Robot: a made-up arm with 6 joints. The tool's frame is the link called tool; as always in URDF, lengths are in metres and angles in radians.
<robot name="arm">
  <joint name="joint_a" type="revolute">
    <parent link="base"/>
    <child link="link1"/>
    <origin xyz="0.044 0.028 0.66"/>
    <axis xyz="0 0 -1"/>
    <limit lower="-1.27" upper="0.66" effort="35" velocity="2.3"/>
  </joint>
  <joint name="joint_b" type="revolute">
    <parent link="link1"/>
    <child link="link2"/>
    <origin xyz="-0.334 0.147 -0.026"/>
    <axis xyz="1 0 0"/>
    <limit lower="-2.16" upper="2.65" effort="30" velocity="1.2"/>
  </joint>
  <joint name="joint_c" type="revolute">
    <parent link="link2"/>
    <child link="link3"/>
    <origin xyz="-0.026 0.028 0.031"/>
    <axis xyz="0 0 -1"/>
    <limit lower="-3.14" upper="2.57" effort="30" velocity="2.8"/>
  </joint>
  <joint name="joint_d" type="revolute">
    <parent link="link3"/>
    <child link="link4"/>
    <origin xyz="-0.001 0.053 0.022"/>
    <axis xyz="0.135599 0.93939 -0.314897"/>
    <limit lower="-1.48" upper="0.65" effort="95" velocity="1.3"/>
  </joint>
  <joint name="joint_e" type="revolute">
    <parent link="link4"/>
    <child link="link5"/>
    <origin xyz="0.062 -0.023 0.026"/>
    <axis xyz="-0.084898 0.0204 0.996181"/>
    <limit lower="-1.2" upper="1.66" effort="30" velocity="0.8"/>
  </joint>
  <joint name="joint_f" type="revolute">
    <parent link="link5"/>
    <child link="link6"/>
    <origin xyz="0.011 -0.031 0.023"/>
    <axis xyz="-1 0 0"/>
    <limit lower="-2.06" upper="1.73" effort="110" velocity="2.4"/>
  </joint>
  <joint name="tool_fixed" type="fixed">
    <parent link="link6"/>
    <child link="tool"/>
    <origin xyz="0 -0.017 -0.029" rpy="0.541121 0.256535 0.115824"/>
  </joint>
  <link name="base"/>
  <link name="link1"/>
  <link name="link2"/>
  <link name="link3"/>
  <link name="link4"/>
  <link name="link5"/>
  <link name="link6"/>
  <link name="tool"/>
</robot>
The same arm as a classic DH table. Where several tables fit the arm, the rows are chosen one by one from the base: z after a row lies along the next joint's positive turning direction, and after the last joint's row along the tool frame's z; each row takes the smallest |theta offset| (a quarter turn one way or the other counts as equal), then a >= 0, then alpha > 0; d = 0 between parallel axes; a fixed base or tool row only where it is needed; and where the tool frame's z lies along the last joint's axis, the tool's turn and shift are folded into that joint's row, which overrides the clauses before.
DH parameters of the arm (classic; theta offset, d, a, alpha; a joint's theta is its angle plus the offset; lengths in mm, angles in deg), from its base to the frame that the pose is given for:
base (fixed): 32.47 0 52.2 180
joint_a: -57.53 -634 147 -90
joint_b: 0 -360 28 90
joint_c: -81.79 -70.4 8.6 -71.65
joint_d: -5.24 38.3 -66.2 -107.82
joint_e: -83.36 37.5 -31.5 -85.13
joint_f: -31.58 -17.6 -29.3 105.99
tool (fixed): -91.83 -17.1 0 0
Joint limits (deg, base to tool): -72.77..37.82 -123.76..151.83 -179.91..147.25 -84.8..37.24 -68.75..95.11 -118.03..99.12

